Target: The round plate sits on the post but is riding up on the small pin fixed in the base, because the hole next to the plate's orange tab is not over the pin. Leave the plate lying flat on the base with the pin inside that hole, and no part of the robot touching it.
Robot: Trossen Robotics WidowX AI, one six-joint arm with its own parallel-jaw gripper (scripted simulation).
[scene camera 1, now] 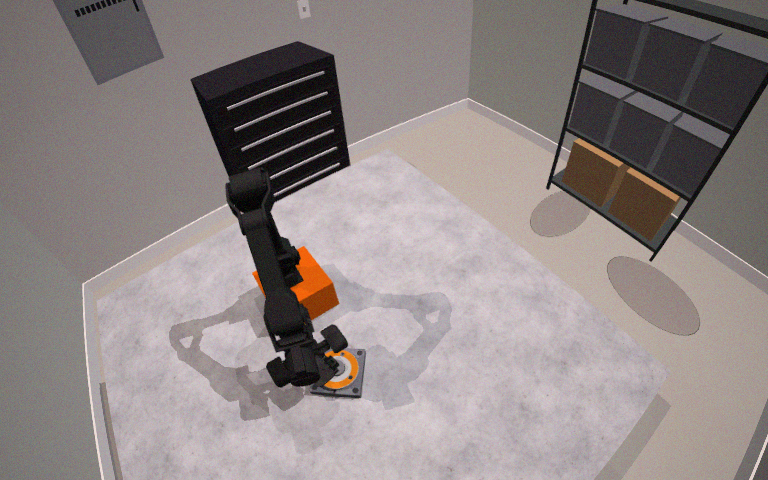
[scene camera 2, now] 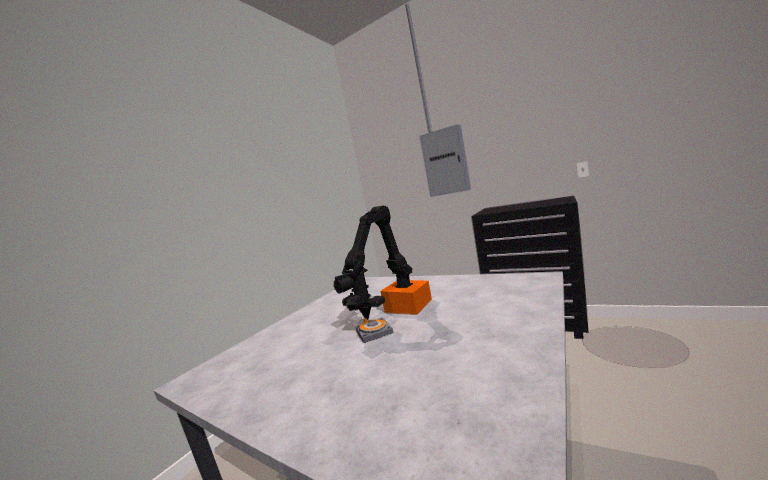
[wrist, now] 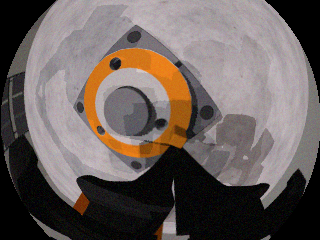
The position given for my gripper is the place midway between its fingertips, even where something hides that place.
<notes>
In view: my gripper (scene camera 1: 315,369) and a square base (scene camera 1: 354,390).
My gripper shows as well in scene camera 2 (scene camera 2: 367,319) and in the wrist view (wrist: 174,148). The square base also shows in the wrist view (wrist: 204,111).
</notes>
